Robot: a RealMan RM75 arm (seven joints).
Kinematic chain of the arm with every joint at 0, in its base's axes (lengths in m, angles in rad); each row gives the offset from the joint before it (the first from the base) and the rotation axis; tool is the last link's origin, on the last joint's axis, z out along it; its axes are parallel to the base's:
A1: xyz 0 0 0.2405 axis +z
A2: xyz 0 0 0 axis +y
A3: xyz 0 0 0.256 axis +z
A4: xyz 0 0 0 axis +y
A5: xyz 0 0 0.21 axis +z
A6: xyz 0 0 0 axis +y
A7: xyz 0 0 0.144 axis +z
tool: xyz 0 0 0
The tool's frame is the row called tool.
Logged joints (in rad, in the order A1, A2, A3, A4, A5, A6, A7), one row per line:
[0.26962, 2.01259, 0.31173, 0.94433, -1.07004, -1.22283, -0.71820]
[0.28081, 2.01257, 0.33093, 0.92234, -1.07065, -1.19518, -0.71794]
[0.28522, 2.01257, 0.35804, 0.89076, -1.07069, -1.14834, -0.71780]
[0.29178, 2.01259, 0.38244, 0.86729, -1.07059, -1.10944, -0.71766]
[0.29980, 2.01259, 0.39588, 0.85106, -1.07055, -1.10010, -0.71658]
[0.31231, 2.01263, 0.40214, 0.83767, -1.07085, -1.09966, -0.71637]
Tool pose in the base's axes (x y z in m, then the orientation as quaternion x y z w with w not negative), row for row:
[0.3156, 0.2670, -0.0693, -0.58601, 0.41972, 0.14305, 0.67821]
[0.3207, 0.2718, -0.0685, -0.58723, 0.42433, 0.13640, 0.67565]
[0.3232, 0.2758, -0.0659, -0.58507, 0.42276, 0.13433, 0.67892]
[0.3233, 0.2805, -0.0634, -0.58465, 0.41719, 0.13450, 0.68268]
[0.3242, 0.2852, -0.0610, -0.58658, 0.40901, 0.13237, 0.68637]
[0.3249, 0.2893, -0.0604, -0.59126, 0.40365, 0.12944, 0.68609]
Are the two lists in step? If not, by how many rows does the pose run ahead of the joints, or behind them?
The pose runs 2 rows ahead of the joints: the pose in row i belongs to the joints in row i + 2.
